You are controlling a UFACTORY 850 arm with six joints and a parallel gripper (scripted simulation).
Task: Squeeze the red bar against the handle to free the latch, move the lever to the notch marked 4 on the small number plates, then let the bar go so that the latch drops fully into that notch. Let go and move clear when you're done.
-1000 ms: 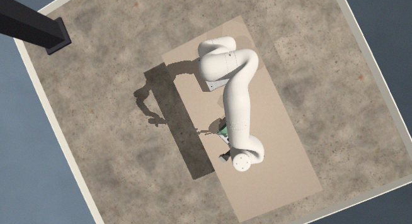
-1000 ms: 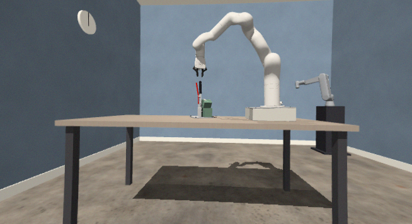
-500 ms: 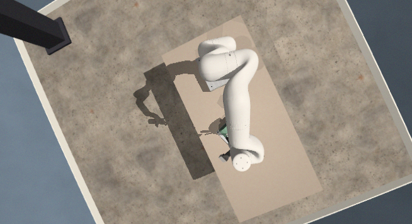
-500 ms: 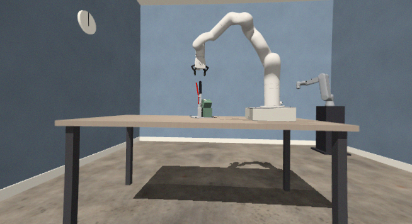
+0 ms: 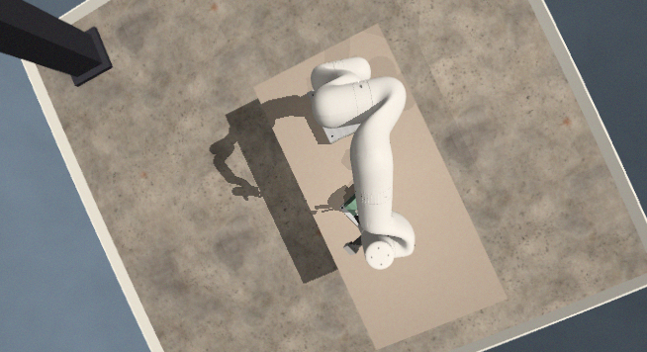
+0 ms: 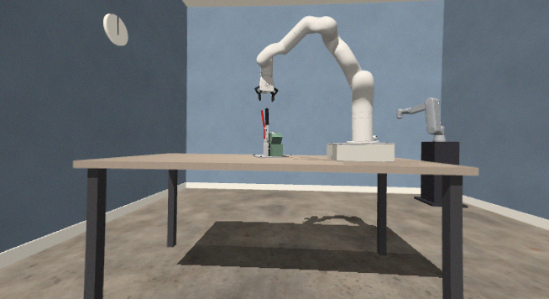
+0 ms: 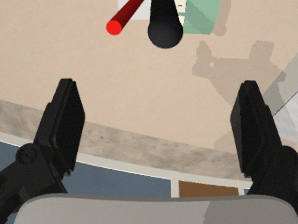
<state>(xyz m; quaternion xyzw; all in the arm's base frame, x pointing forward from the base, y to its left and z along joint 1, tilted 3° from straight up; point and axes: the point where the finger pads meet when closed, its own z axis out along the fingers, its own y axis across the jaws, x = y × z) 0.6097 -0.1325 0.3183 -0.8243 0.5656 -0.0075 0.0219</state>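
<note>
Right now the red bar is 10 mm ahead of my hand, 20 mm to the left of it and 200 mm below it.
</note>
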